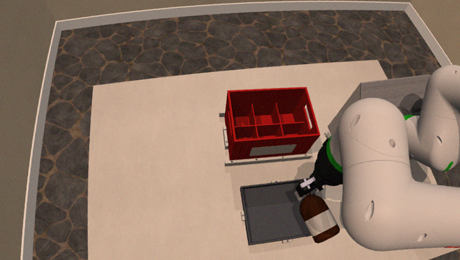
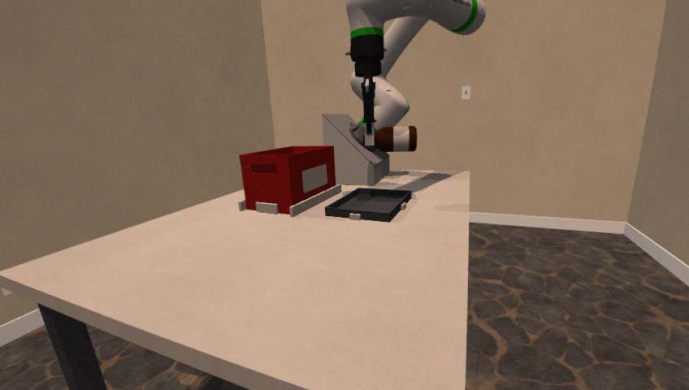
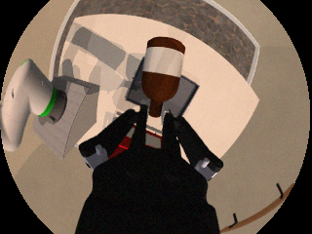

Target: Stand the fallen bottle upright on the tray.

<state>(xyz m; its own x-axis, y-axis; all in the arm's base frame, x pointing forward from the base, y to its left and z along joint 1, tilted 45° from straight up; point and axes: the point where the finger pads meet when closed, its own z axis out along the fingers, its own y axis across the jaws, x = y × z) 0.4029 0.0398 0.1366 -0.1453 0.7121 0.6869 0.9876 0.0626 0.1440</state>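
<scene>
Now: hand 10 mm past the brown bottle, 60 mm to the right of it and 20 mm above it. The rest, counted from my hand: red crate 10 mm behind, 270 mm to the right, 140 mm below; then dark grey tray 20 mm ahead, 210 mm below.
</scene>
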